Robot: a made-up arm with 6 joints.
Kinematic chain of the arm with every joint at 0, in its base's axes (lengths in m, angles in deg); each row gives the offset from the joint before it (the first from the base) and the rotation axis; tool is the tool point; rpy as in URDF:
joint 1: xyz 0 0 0.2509 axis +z
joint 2: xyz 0 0 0 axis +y
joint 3: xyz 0.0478 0 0.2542 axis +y
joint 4: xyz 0.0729 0 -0.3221 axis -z
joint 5: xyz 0 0 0 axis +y
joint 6: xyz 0.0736 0 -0.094 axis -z
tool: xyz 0 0 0 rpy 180 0 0
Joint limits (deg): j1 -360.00..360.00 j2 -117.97..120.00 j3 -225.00..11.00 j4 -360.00..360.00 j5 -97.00..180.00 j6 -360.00..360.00
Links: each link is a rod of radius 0.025 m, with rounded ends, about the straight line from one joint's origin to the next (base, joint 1, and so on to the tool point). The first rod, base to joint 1, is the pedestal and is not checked.
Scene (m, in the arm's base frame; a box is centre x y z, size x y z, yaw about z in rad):
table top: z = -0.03
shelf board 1: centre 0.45 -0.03 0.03 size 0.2 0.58 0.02 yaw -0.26
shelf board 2: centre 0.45 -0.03 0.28 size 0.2 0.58 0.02 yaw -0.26
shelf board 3: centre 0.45 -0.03 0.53 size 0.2 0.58 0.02 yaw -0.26
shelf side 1: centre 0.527 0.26 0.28 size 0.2 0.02 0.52 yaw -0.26
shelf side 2: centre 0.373 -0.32 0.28 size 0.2 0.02 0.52 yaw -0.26
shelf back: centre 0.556 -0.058 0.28 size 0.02 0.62 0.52 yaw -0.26
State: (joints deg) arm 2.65 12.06 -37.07 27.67 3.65 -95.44
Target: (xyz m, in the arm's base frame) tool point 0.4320 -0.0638 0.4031
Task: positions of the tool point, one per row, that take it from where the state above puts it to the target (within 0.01 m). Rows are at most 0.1 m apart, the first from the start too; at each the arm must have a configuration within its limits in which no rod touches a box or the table.
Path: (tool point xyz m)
1: 0.3521 0.0062 0.1706
2: 0.3030 0.0192 0.1707
3: 0.2532 0.0259 0.1644
4: 0.2717 0.0180 0.2445
5: 0.2643 0.0052 0.3269
6: 0.2311 -0.0103 0.4031
7: 0.2757 -0.0163 0.4201
8: 0.3260 -0.0267 0.4265
9: 0.3791 -0.0424 0.4210
10: 0.4320 -0.0638 0.4030

